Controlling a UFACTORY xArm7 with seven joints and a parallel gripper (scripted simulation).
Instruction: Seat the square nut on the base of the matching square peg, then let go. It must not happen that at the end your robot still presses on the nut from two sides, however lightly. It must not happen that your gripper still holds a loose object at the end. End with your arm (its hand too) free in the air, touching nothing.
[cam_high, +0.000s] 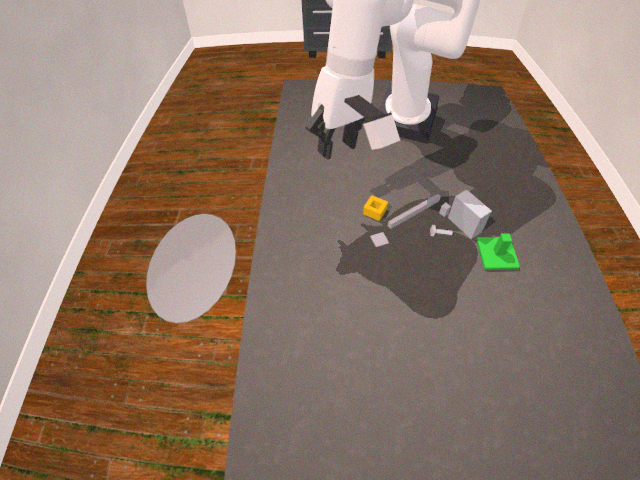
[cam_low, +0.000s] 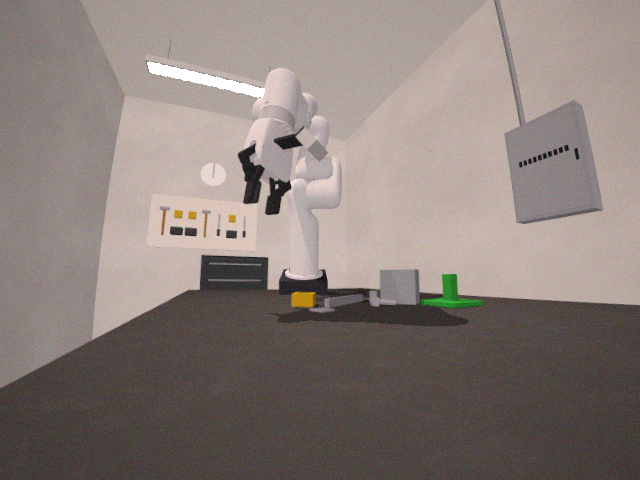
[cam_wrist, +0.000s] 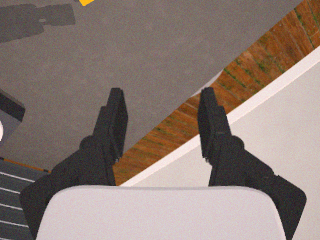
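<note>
My hand is 29 cm to the right of the grey block and 16 cm above it. The rest, counted from my hand: bolt (3 cm ahead, 22 cm to the left, 19 cm below); flat square (6 cm ahead, 10 cm to the left, 20 cm below); grey bar (2 cm behind, 18 cm to the left, 19 cm below).
</note>
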